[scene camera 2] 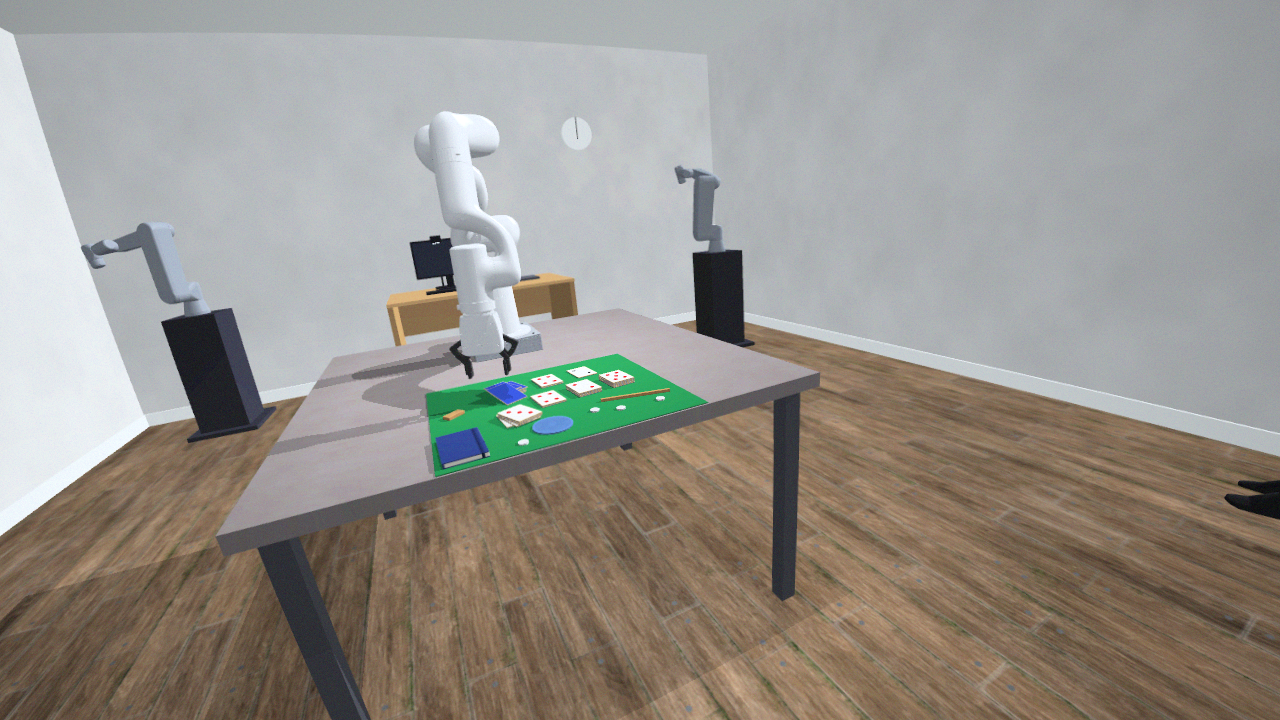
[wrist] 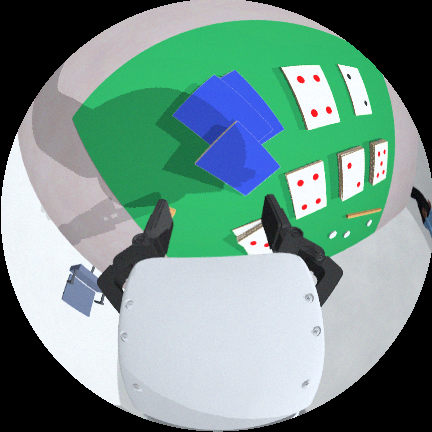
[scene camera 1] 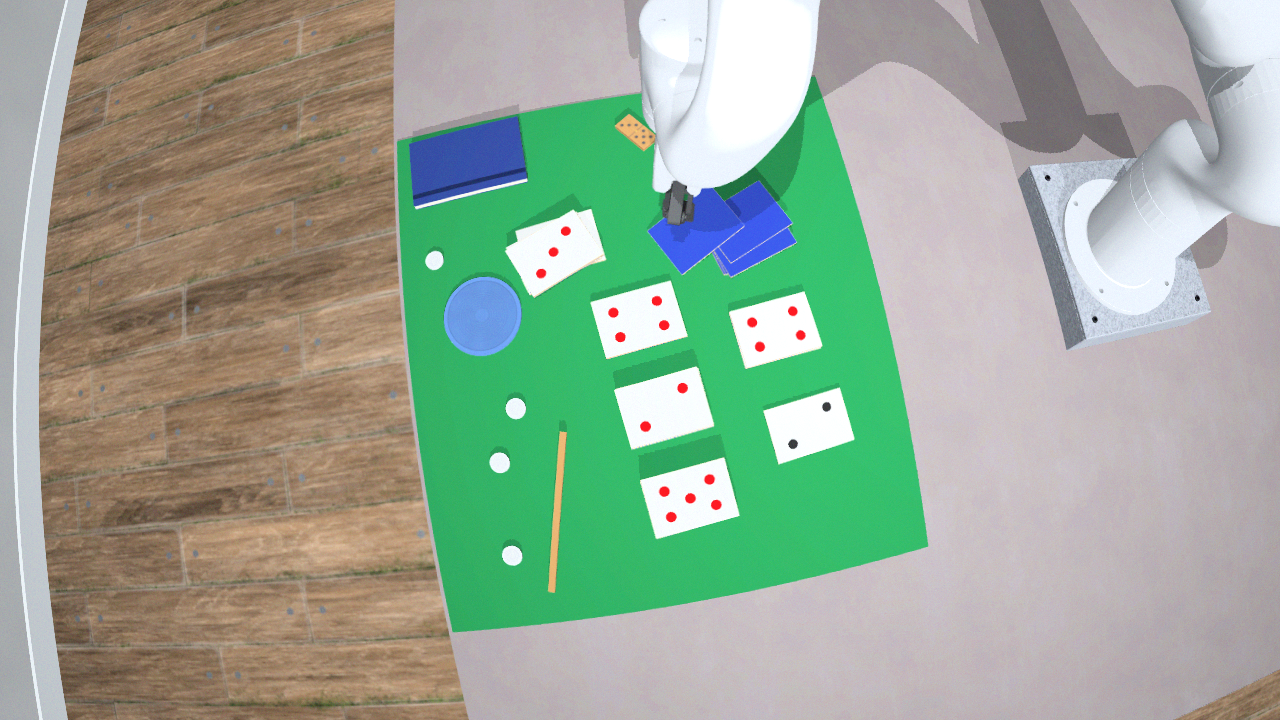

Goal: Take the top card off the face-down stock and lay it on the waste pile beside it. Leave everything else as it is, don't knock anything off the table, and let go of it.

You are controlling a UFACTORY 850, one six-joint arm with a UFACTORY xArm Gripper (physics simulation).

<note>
The pictures show: my gripper, a wooden stick and a green mat.
My gripper is seen too in the wrist view and in scene camera 1.
</note>
